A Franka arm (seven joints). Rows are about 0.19 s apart.
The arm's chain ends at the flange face. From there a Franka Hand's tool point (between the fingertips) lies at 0.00 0.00 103.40 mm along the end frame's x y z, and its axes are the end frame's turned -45 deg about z.
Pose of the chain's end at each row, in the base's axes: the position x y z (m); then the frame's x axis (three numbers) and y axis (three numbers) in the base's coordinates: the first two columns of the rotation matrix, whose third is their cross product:
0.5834, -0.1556, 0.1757, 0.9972, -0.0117, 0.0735, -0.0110, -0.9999, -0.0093
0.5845, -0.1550, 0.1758, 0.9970, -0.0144, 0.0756, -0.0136, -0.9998, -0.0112
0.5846, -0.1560, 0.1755, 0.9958, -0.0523, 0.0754, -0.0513, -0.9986, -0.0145
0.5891, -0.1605, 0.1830, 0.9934, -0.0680, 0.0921, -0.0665, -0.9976, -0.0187
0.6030, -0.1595, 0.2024, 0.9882, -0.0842, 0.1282, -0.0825, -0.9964, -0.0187
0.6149, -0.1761, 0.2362, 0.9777, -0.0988, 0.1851, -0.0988, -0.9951, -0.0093
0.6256, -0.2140, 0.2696, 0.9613, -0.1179, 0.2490, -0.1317, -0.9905, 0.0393
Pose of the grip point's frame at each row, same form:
0.5910, -0.1547, 0.0726, 0.7129, 0.6988, 0.0585, 0.6973, -0.7153, 0.0454
0.5923, -0.1540, 0.0727, 0.7146, 0.6968, 0.0614, 0.6954, -0.7171, 0.0455
0.5925, -0.1549, 0.0724, 0.7404, 0.6691, 0.0636, 0.6679, -0.7431, 0.0431
0.5987, -0.1592, 0.0801, 0.7495, 0.6573, 0.0783, 0.6554, -0.7535, 0.0519
0.6164, -0.1587, 0.0999, 0.7571, 0.6450, 0.1039, 0.6404, -0.7641, 0.0774
0.6340, -0.1771, 0.1346, 0.7612, 0.6338, 0.1375, 0.6215, -0.7735, 0.1243
0.6506, -0.2213, 0.1695, 0.7729, 0.6170, 0.1483, 0.5866, -0.7838, 0.2039

